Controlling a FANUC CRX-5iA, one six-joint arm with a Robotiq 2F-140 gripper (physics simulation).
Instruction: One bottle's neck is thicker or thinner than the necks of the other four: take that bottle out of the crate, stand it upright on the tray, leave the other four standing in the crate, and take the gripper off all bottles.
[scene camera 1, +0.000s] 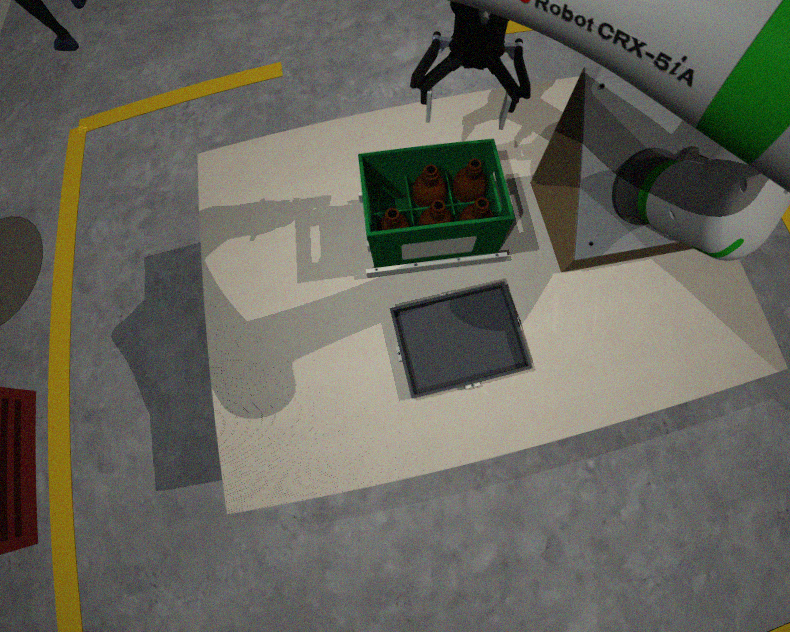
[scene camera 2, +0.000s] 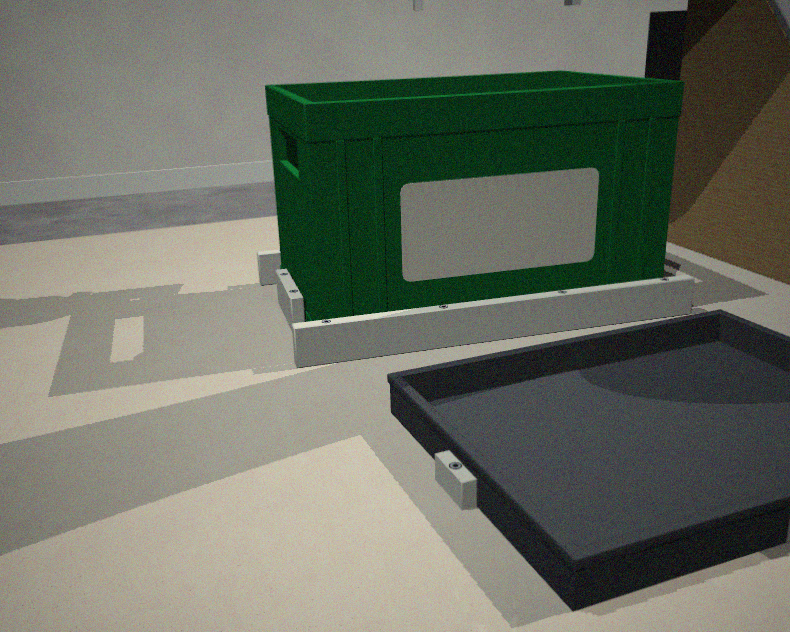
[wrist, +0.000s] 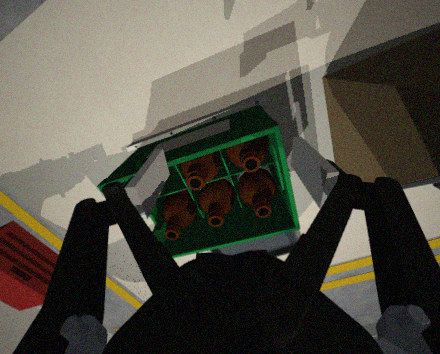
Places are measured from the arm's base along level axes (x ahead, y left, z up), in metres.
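Where they show: gripper, between the fingertips: (scene camera 1: 464, 119) (scene camera 2: 495, 7) (wrist: 227, 156); arm's base, origin of its link: (scene camera 1: 645, 186).
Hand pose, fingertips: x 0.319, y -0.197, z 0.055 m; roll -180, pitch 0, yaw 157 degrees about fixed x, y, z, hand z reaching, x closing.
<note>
Things, the pixels of their top centre, and the offset from my fingertips. "spot": a spot on its surface instead.
- green crate, centre of its top: (scene camera 2: 457, 84) (wrist: 204, 209) (scene camera 1: 433, 183) dx +0.085, dy +0.085, dz -0.055 m
- dark tray, a spot on its surface: (scene camera 2: 592, 461) spot: dx +0.158, dy +0.364, dz -0.225 m
- pale rail, centre of its top: (scene camera 2: 504, 299) (scene camera 1: 437, 262) dx +0.099, dy +0.183, dz -0.200 m
- small block, a spot on its surface: (scene camera 2: 454, 477) spot: dx +0.236, dy +0.358, dz -0.216 m
A green crate (scene camera 1: 388, 249) (scene camera 2: 500, 146) (wrist: 294, 212) holds five brown bottles standing in cells. The near row has three, left (scene camera 1: 394, 220) (wrist: 180, 210), middle (scene camera 1: 435, 212) (wrist: 216, 198) and right (scene camera 1: 475, 209) (wrist: 257, 189). The far row has two, middle (scene camera 1: 430, 186) (wrist: 199, 170) and right (scene camera 1: 469, 181) (wrist: 248, 152); its left cell is empty. I cannot tell which neck differs. The dark tray (scene camera 1: 461, 349) (scene camera 2: 592, 461) is empty; the gripper partly hides it in the wrist view. My gripper (scene camera 1: 465, 123) (wrist: 227, 156) is open and empty, above the crate and apart from the bottles.
A pale rail (scene camera 1: 438, 263) (scene camera 2: 494, 329) runs along the crate's near side. The brown-sided robot base (scene camera 1: 560, 204) (scene camera 2: 737, 158) (wrist: 360, 125) stands right of the crate. A small block (scene camera 2: 454, 477) touches the tray's left side. A red object (scene camera 1: 18, 467) (wrist: 25, 267) lies far left, beyond a yellow floor line.
</note>
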